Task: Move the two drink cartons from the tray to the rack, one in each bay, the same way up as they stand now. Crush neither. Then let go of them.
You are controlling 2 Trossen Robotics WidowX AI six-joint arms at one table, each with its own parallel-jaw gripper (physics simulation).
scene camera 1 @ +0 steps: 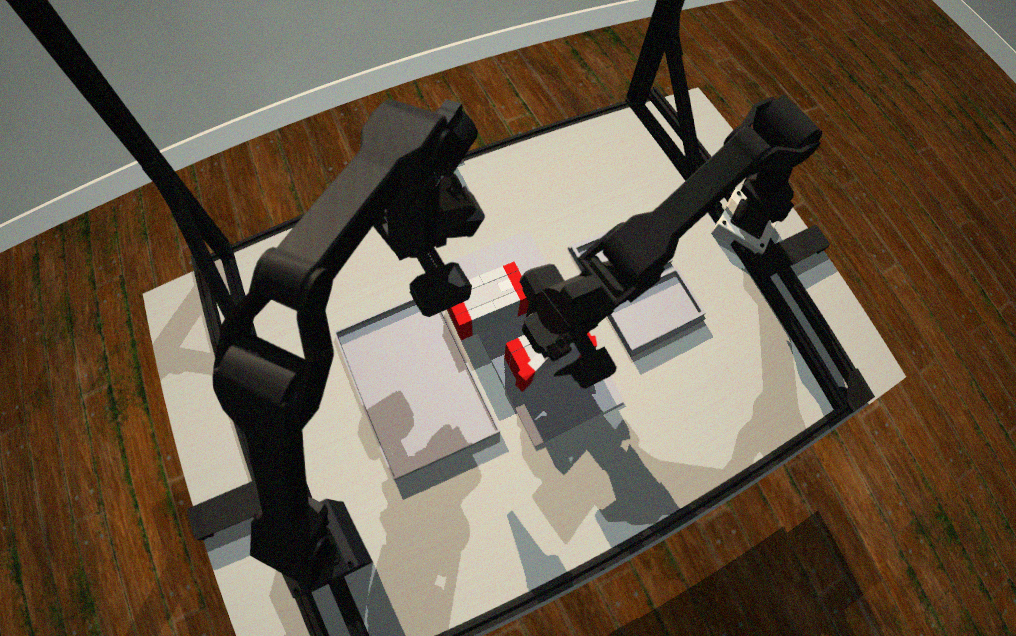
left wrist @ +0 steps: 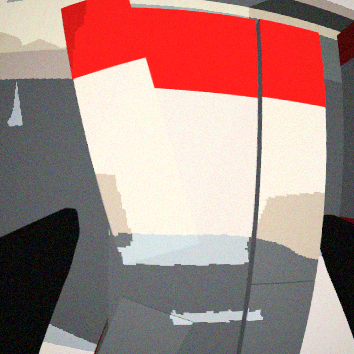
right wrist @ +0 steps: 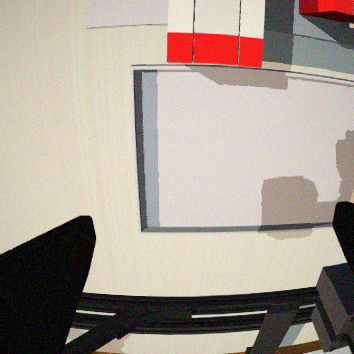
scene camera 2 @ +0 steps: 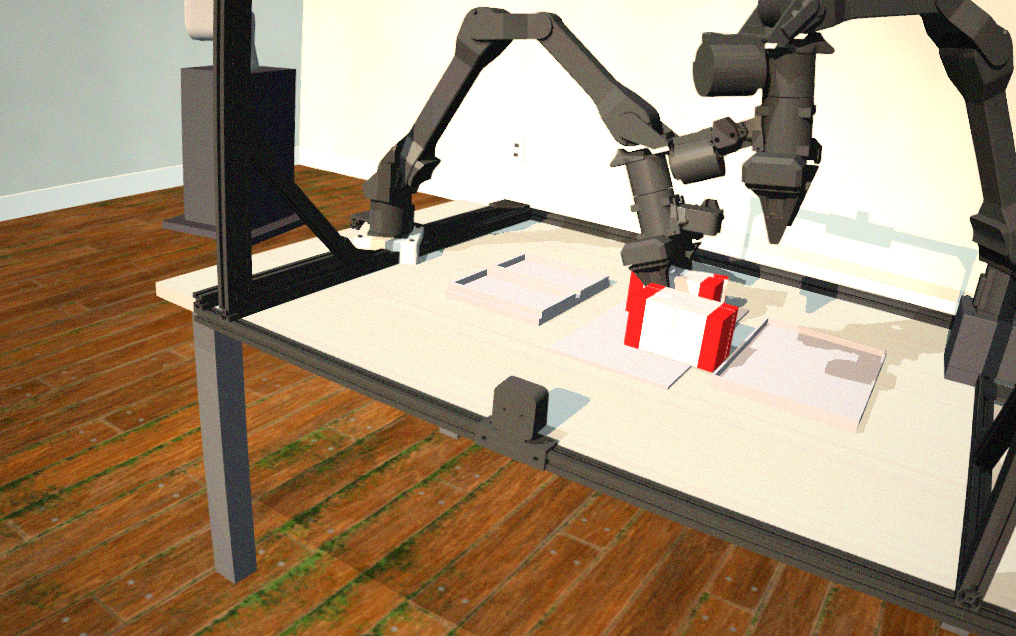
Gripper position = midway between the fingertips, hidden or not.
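There's a grey tray [scene camera 1: 423, 403], and you'd also find it at [scene camera 2: 829, 379], at [left wrist: 331, 21] and at [right wrist: 217, 149]. There's a flat mat too [scene camera 1: 549, 406]. The left gripper [scene camera 2: 677, 302] is open and holds nothing, and it also shows at [scene camera 1: 541, 349] and [left wrist: 203, 225]. The right gripper [scene camera 2: 781, 234] is open as well, holding nothing, and it can be seen at [scene camera 1: 413, 278] and [right wrist: 218, 222] too.
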